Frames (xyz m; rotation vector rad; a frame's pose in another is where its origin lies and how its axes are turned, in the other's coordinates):
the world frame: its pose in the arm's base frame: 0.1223 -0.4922 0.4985 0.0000 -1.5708 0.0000
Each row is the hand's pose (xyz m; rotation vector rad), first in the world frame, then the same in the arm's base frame.
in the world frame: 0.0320 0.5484 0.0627 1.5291 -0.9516 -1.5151
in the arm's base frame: 0.0596 0.0562 0.5305 2.6406 -1.6742 0.0121
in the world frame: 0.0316 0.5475 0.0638 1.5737 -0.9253 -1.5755
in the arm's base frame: 0.0585 0.0553 0.5301 -2.7082 1.5884 0.0015
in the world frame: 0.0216 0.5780 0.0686 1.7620 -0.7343 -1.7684
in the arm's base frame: 0.0537 0.0858 0.5201 -2.8977 1.1932 0.0052
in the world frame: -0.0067 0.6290 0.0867 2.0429 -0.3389 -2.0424
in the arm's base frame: 0.0356 0.1368 0.4918 3.0983 -0.5152 0.0004
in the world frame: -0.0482 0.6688 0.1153 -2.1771 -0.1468 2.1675
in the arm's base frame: 0.0070 0.1766 0.4503 3.1157 0.1781 0.0069
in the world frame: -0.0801 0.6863 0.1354 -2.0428 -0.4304 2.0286
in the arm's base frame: -0.0131 0.1941 0.4184 3.0430 0.5737 0.0106
